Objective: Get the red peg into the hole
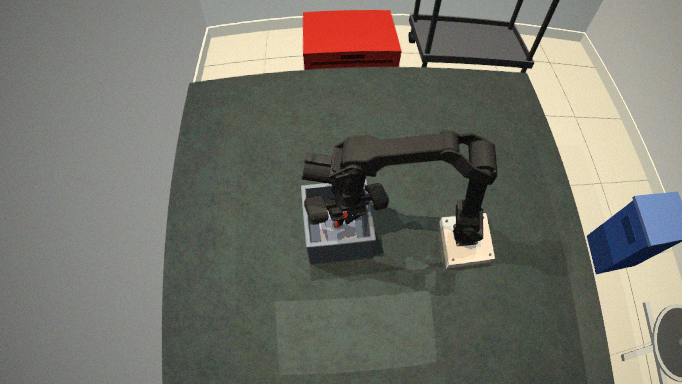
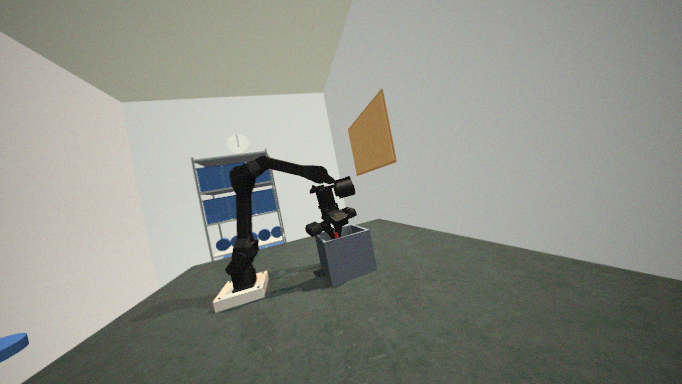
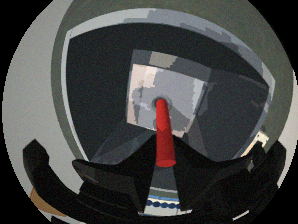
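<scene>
Now: gripper tip 1 cm to the left of the red peg. The rest, counted from my gripper tip: light grey plate: 1 cm ahead, 2 cm to the right, 6 cm below.
</scene>
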